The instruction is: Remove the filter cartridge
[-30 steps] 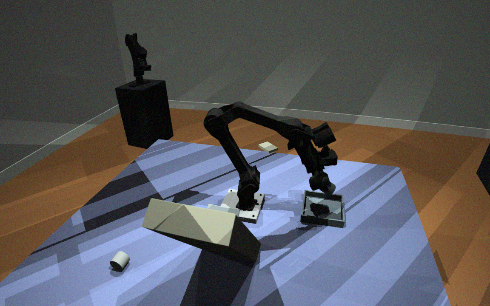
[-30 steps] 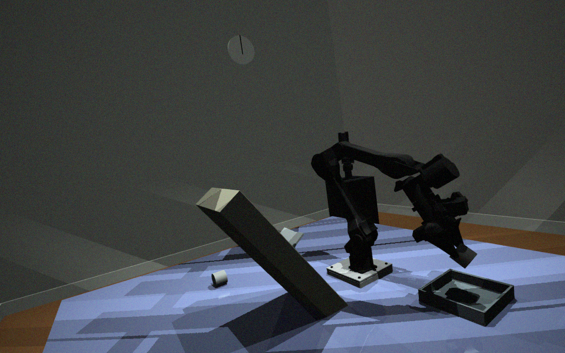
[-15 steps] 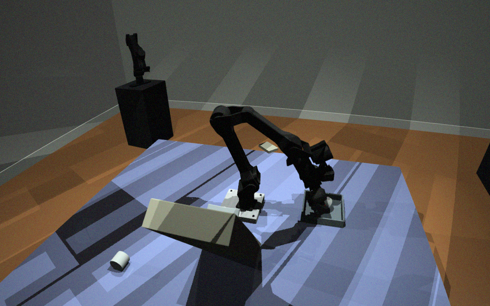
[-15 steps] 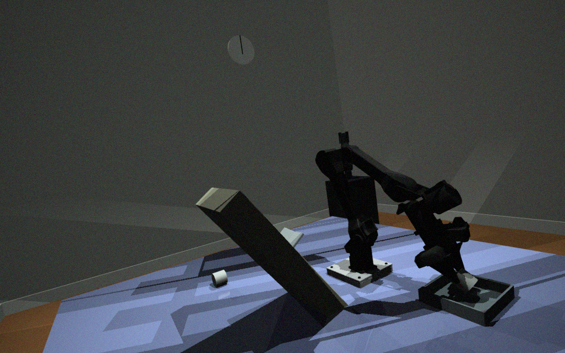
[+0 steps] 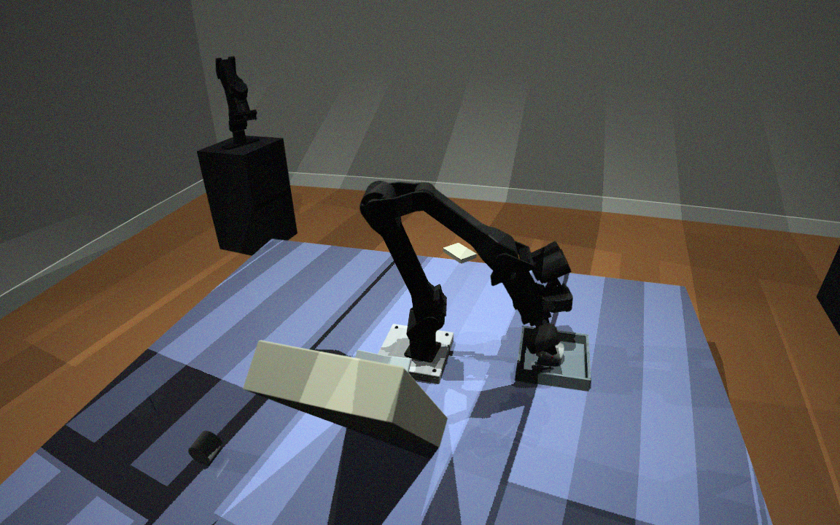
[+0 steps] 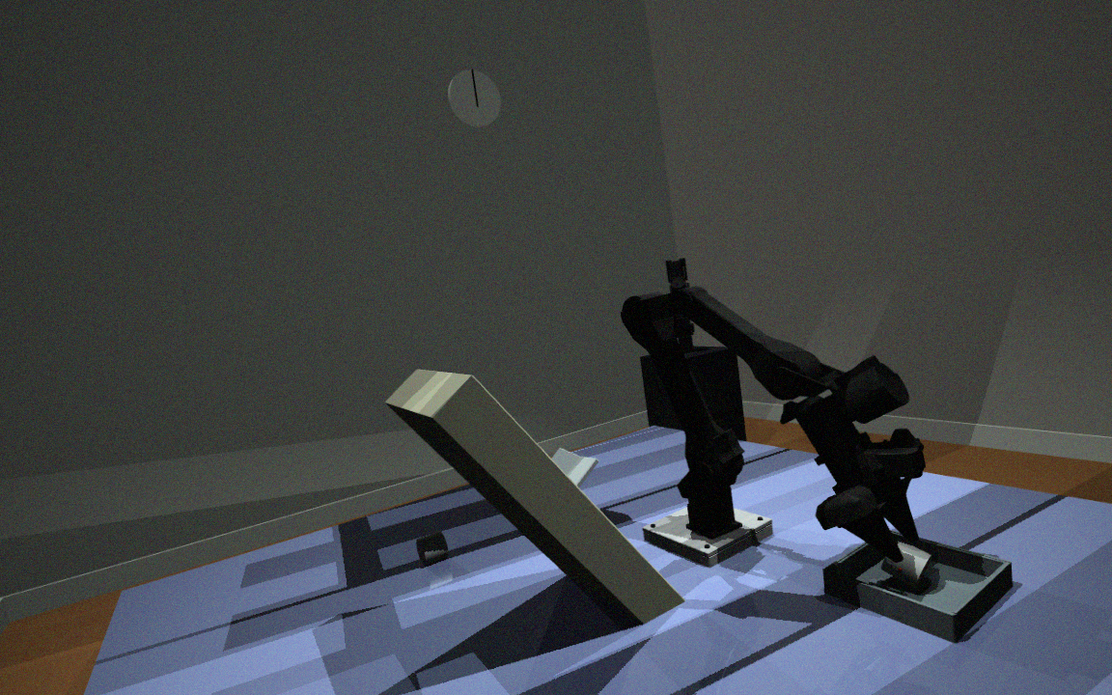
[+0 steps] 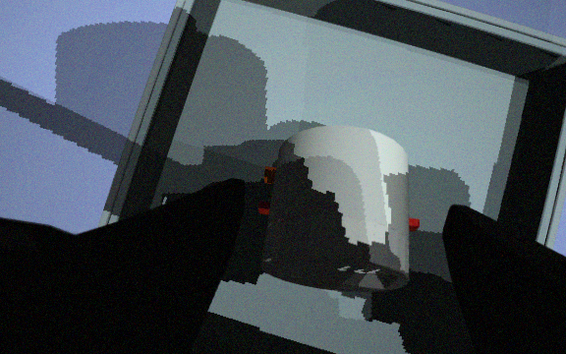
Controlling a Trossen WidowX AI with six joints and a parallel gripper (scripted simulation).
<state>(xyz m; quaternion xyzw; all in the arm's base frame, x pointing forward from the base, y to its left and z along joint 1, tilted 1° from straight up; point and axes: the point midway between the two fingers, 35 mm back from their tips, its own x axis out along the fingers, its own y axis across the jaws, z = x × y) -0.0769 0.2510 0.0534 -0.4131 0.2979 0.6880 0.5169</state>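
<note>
Now: gripper tip 1 cm above the round filter cartridge. Round my gripper tip: dark tray: 4 cm below, 1 cm to the left; slanted service panel: 39 cm ahead, 23 cm to the right, 14 cm above; grey bracket: 34 cm ahead, 24 cm to the right, 12 cm above.
</note>
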